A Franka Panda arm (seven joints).
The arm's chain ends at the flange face. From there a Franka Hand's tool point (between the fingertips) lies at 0.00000 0.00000 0.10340 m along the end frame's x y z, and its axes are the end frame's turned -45 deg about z.
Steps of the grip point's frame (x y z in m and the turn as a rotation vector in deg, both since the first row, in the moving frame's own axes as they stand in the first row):
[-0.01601 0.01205 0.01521 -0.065 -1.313 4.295]
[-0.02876 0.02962 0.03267 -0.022 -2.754 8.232]
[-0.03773 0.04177 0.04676 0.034 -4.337 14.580]
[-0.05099 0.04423 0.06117 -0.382 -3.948 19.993]
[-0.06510 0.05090 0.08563 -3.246 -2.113 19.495]
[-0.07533 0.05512 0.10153 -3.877 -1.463 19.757]
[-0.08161 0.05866 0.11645 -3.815 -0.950 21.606]
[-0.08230 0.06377 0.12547 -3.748 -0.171 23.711]
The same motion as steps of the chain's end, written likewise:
[-0.00114 0.01814 0.01524 -0.974 -0.882 4.295]
[0.00434 0.03800 0.03279 -1.963 -1.932 8.232]
[0.00906 0.05149 0.04705 -3.043 -3.091 14.580]
[0.00063 0.06271 0.06142 -3.062 -2.522 19.993]
[-0.01031 0.07508 0.08586 -3.789 0.801 19.495]
[-0.01615 0.08504 0.10180 -3.776 1.707 19.757]
[-0.01866 0.09257 0.11669 -3.369 2.026 21.606]
[-0.01652 0.09750 0.12569 -2.771 2.529 23.711]

